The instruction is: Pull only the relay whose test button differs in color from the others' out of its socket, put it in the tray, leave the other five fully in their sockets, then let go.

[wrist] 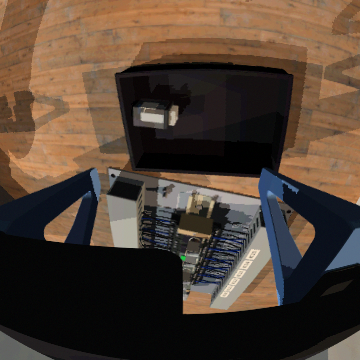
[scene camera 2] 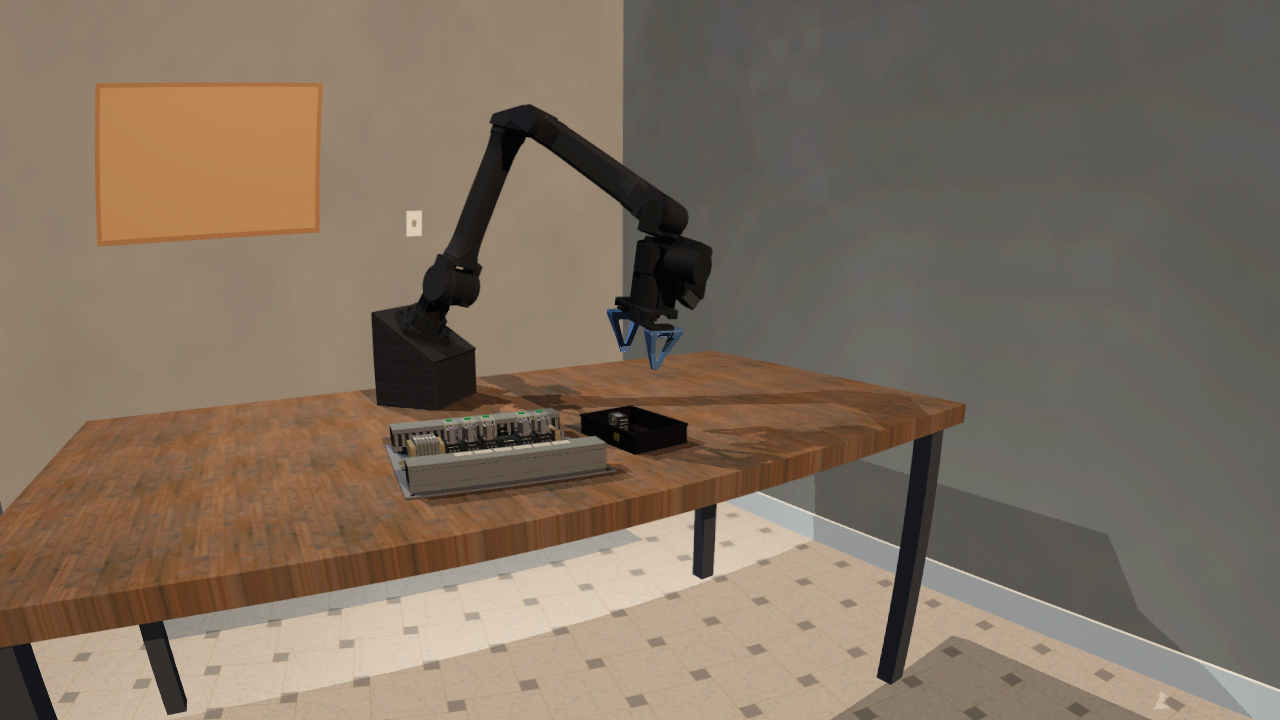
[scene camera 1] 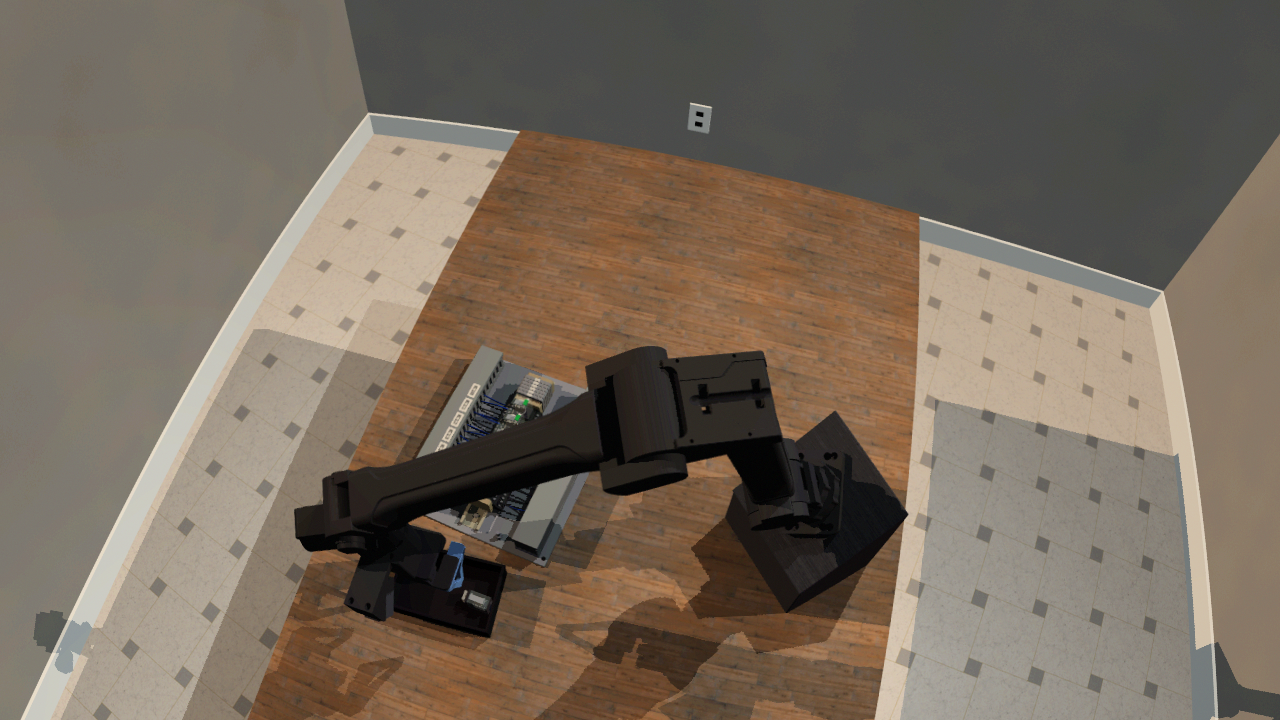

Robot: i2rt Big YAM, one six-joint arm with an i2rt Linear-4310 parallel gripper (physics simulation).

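Places are measured from the arm's base along level axes (x ahead, y down, z left), in centimetres.
Where they show: gripper, fingertip midpoint: (wrist: pixel 178 176) (scene camera 2: pixel 638 360) (scene camera 1: pixel 430 574); arm's base, origin of the base link: (scene camera 2: pixel 420 330) (scene camera 1: pixel 814 492).
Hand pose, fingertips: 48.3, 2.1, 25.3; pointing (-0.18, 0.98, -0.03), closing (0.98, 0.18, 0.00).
Note:
Each offset is from my fingertips to the top centre of the thing, as dx, dy, dz. Level surfaces: height alone.
A relay with a pale label and a dark body @[-4.6, +10.5, -1.3] (scene camera 1: pixel 475 600) (scene camera 2: pixel 619 419) (wrist: pixel 152 116) lies on its side in the black tray @[+0.5, +10.0, -1.6] (scene camera 2: pixel 657 437) (wrist: pixel 240 115), near its left end in the wrist view. Its test button's colour cannot be made out. My gripper (scene camera 2: pixel 639 359) (wrist: pixel 178 176) is open and empty, its blue fingers wide apart, above the tray and apart from the relay. Several relays @[-0.9, +6.4, -27.9] (scene camera 2: pixel 486 428) with green tops stand upright in a row on the socket panel (scene camera 1: pixel 487 362) (scene camera 2: pixel 505 465) (wrist: pixel 165 182), with a gap in the row. The arm hides part of the row in scene camera 1.
The panel stands close beside the tray, with grey ducts @[-11.0, +9.2, -26.5] (wrist: pixel 125 220) along both long sides and a tan end block @[+0.3, +9.5, -17.0] (wrist: pixel 196 224) near the tray. The arm's black base (scene camera 1: pixel 819 528) (scene camera 2: pixel 420 367) stands on the wooden table @[dy +13.5] (scene camera 1: pixel 671 232) (scene camera 2: pixel 223 483).

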